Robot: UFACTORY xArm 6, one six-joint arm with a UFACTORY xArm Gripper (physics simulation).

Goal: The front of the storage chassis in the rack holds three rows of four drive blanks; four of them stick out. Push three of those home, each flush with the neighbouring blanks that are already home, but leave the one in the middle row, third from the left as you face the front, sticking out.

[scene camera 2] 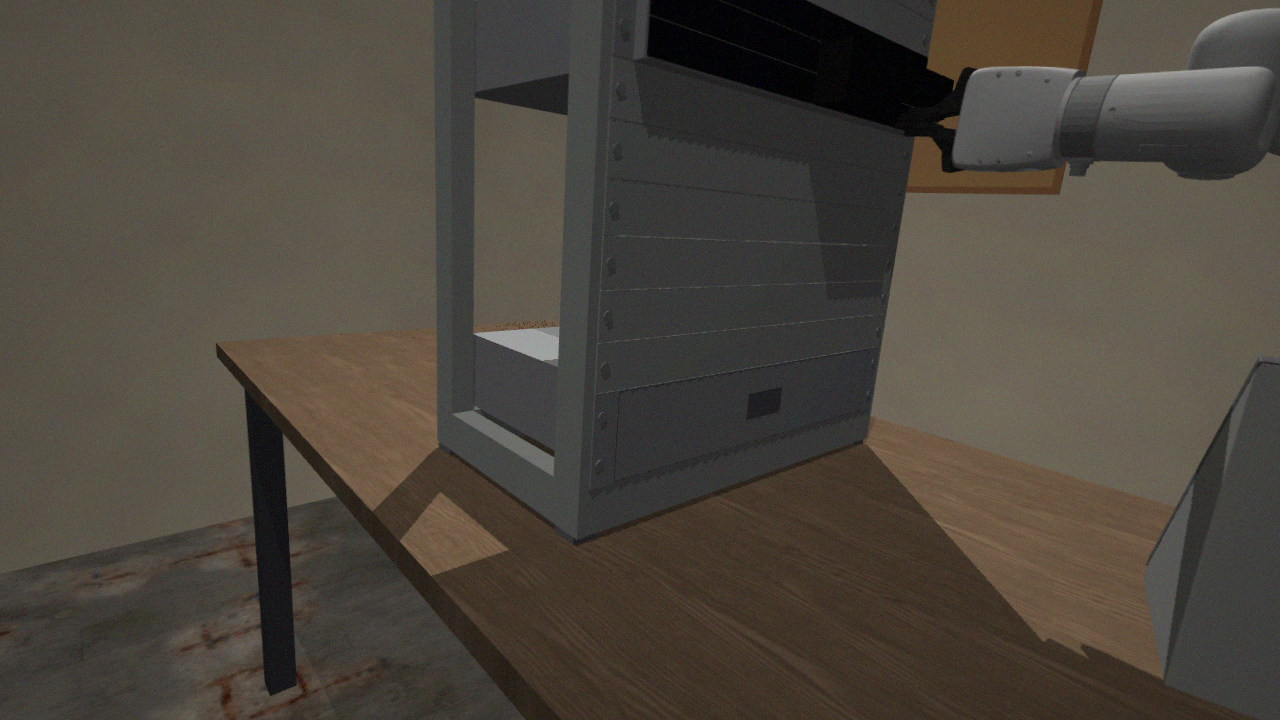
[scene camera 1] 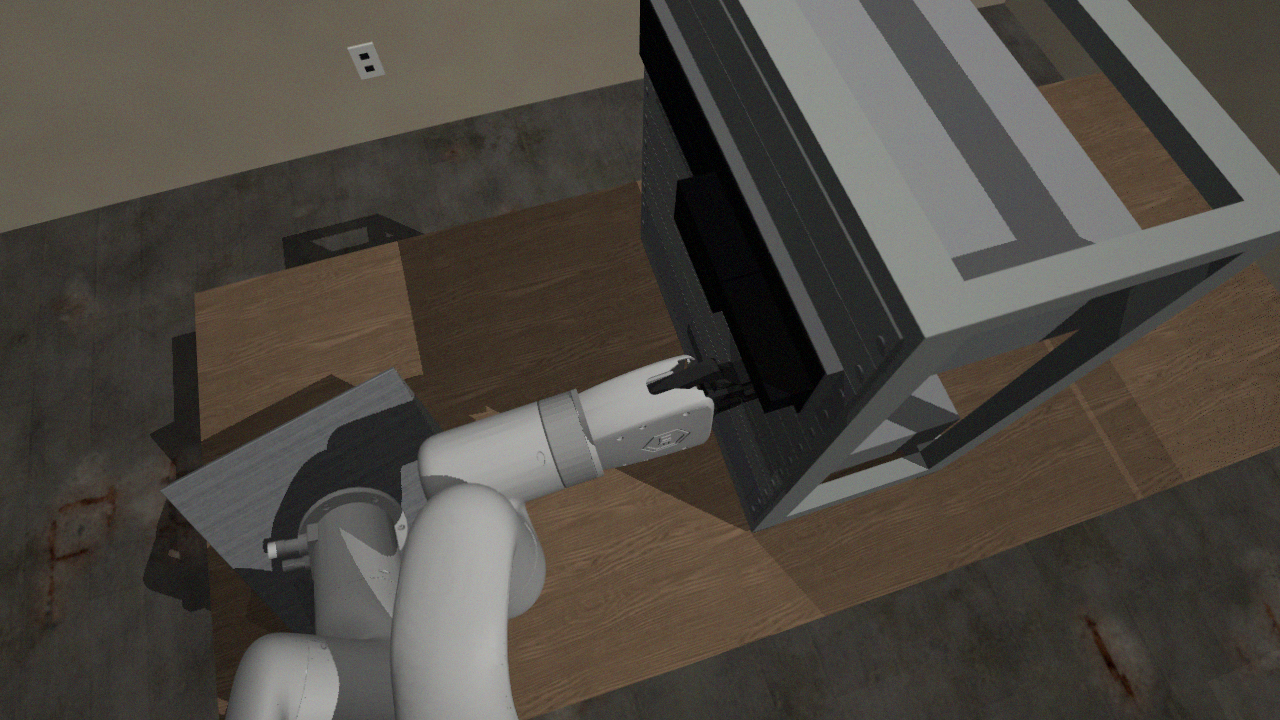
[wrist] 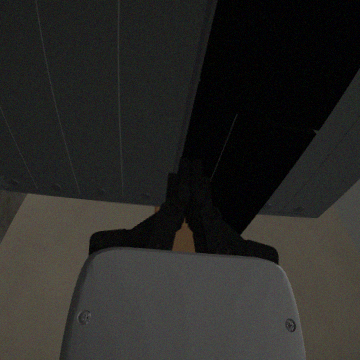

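Where they show: gripper, fingertip midpoint: (scene camera 2: 900, 122) (scene camera 1: 780, 368) (wrist: 187, 170); arm's base, link origin: (scene camera 1: 353, 531).
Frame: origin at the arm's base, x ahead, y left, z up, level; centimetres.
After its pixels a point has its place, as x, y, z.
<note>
The storage chassis (scene camera 2: 733, 40) {46.3, 25.6, 33.8} (wrist: 270, 65) {43.4, 4.2, 32.6} has a nearly black front. Dark blanks (scene camera 1: 768, 335) {45.6, -3.7, 36.3} (scene camera 2: 881, 80) {43.5, 6.7, 33.6} stick out as a block toward its right half, with a step along the block in scene camera 1. Separate blanks, and which are flush, are hard to tell in the shadow. The middle-row third blank cannot be singled out. My gripper (scene camera 1: 744, 394) (scene camera 2: 907, 119) {47.2, -4.8, 31.4} (wrist: 187, 170) {47.2, -4.8, 31.4} is shut and empty. Its fingertips are at the lower edge of the black front, near the right end, below part of the sticking-out block. Whether they touch a blank is hidden in the dark.
The grey rack (scene camera 1: 998, 300) {54.4, -11.0, 50.3} (scene camera 2: 583, 268) {48.5, 38.3, 14.4} stands on the wooden table (scene camera 1: 644, 573) {33.5, -13.1, -10.4} (scene camera 2: 716, 617) {33.5, 35.0, -10.4}. Grey panels (scene camera 2: 742, 268) {48.0, 19.4, 14.4} (wrist: 80, 90) {48.5, -0.1, 23.6} lie below the chassis. A grey slanted block (scene camera 1: 268, 447) {-4.2, 8.5, 11.9} (scene camera 2: 1226, 537) {10.0, 14.0, 1.1} is near the arm's base. An orange board (scene camera 2: 1011, 35) hangs on the wall behind.
</note>
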